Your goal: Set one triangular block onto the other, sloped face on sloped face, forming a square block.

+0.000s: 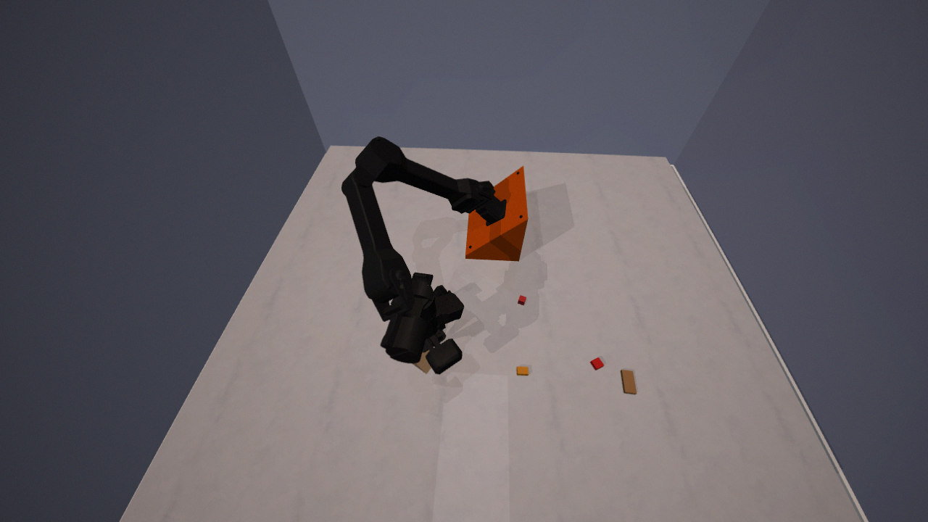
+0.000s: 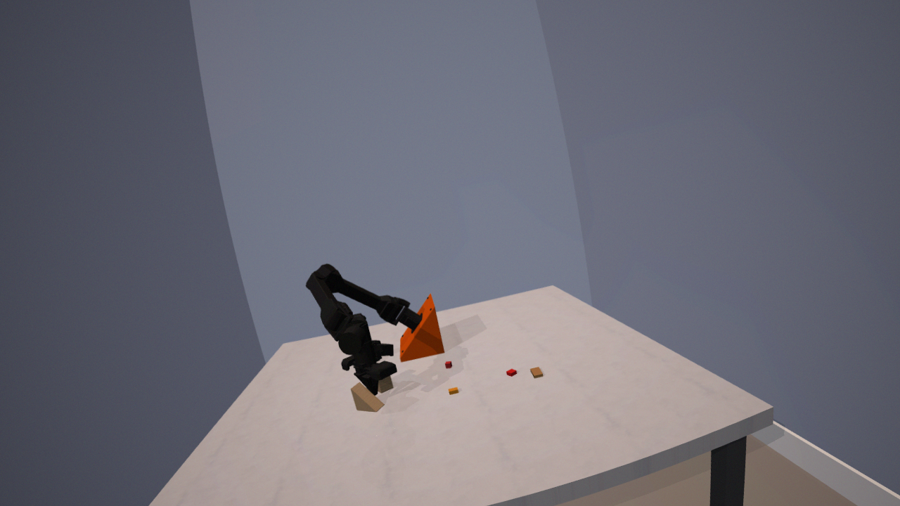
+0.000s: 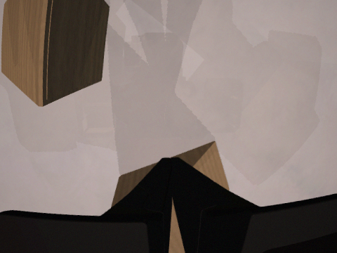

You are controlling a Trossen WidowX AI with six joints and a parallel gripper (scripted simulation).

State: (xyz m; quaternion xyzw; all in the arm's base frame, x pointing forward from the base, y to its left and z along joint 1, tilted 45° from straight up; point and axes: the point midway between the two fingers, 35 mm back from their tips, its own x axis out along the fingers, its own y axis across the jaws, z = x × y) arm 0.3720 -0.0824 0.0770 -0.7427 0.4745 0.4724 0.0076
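Right now my gripper tip is 3 cm to the left of the triangular block, 2 cm short of it and 1 cm above it. Round my gripper tip: small orange piece: 21 cm to the left, 2 cm below, 2 cm ahead; flat tan piece: 44 cm to the left, 2 cm below, 1 cm ahead.
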